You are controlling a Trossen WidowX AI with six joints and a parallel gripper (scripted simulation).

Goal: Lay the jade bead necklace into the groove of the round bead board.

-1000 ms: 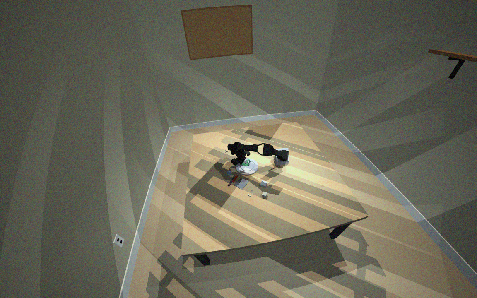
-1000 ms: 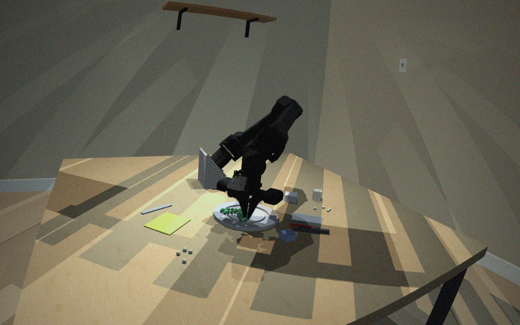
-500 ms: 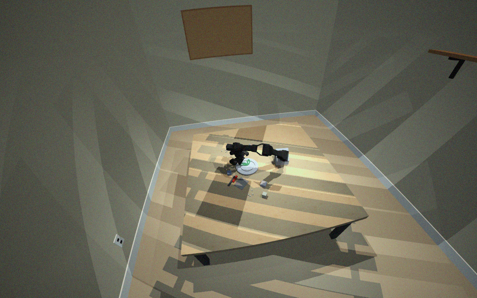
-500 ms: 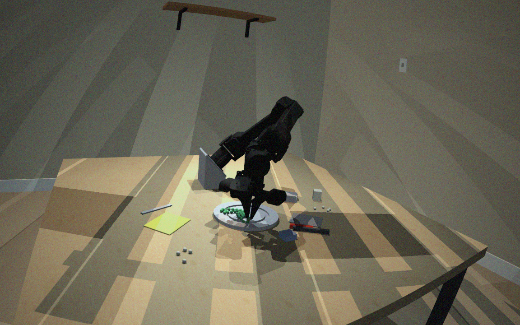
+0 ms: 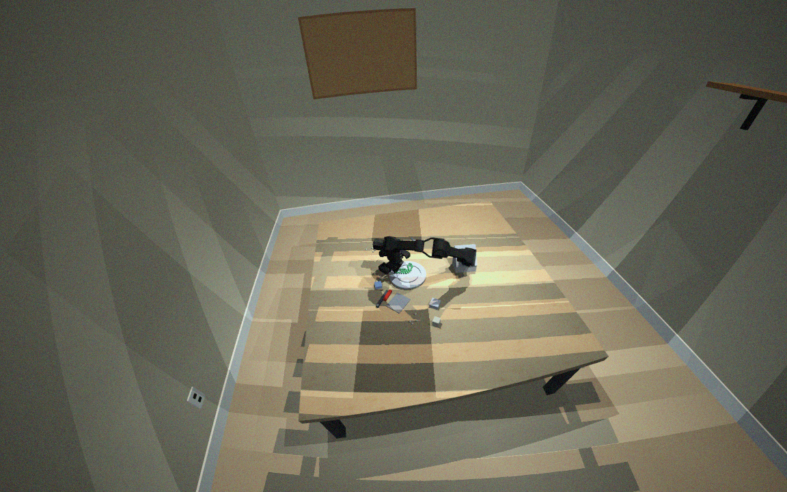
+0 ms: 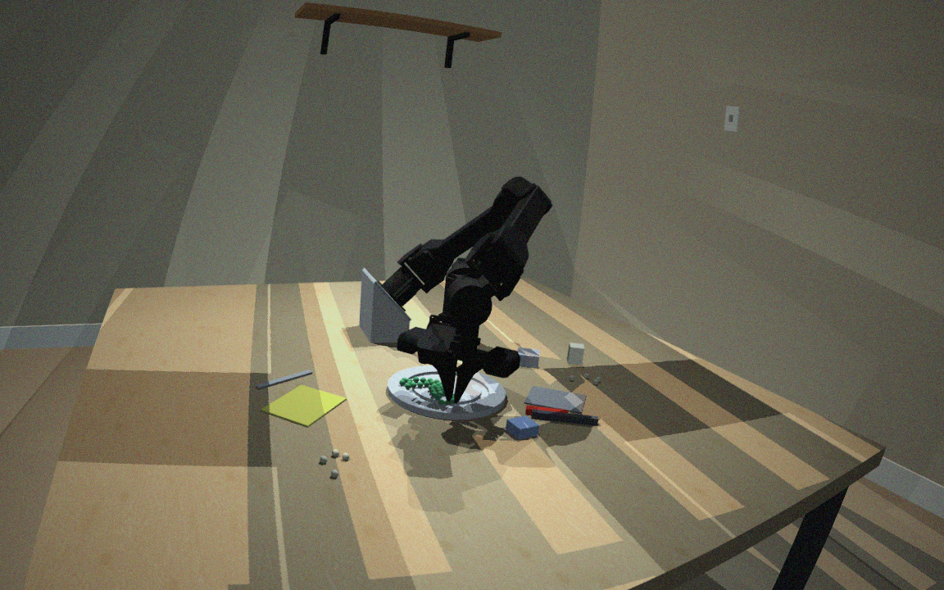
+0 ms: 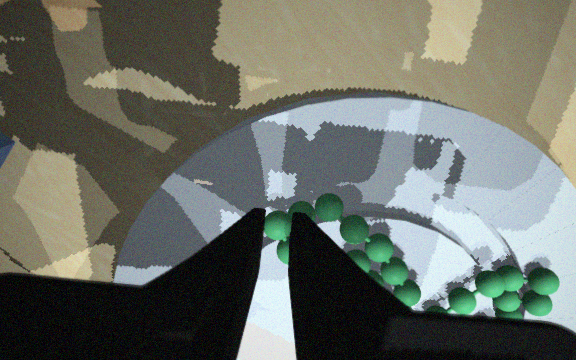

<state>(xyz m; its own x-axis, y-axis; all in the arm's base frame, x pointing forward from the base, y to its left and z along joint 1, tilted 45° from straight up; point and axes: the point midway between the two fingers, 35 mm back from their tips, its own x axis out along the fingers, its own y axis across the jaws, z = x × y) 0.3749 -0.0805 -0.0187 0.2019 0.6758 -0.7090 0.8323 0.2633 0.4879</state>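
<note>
Now: the round grey bead board 60 mm behind my gripper tip, 30 mm to the left of it and 10 mm below it. The rest, counted from my gripper tip: grey plate (30 mm ahead, 190 mm to the left, 20 mm below); blue block (110 mm ahead, 60 mm to the left, 10 mm below); red and black pen (90 mm ahead, 140 mm to the left, 10 mm below).
</note>
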